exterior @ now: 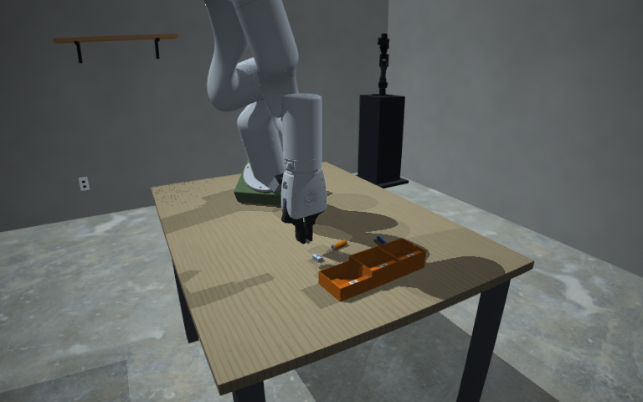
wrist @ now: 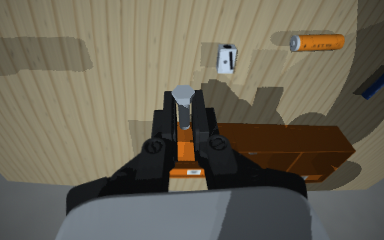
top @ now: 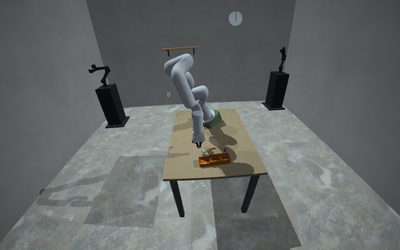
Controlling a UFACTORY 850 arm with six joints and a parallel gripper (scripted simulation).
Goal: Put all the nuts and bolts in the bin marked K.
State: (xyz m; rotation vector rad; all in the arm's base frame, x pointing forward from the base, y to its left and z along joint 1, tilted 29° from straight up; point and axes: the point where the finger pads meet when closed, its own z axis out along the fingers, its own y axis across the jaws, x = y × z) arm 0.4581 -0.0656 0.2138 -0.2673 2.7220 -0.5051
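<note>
Now: the orange three-compartment bin 120 mm ahead of my hand, 120 mm to the left of it and 70 mm below it. Round my hand: silver bolt (10 mm behind, 20 mm below); then grey sharpener-like block (10 mm behind, 40 mm to the left, 80 mm below); then orange cylinder (40 mm behind, 130 mm to the left, 80 mm below).
</note>
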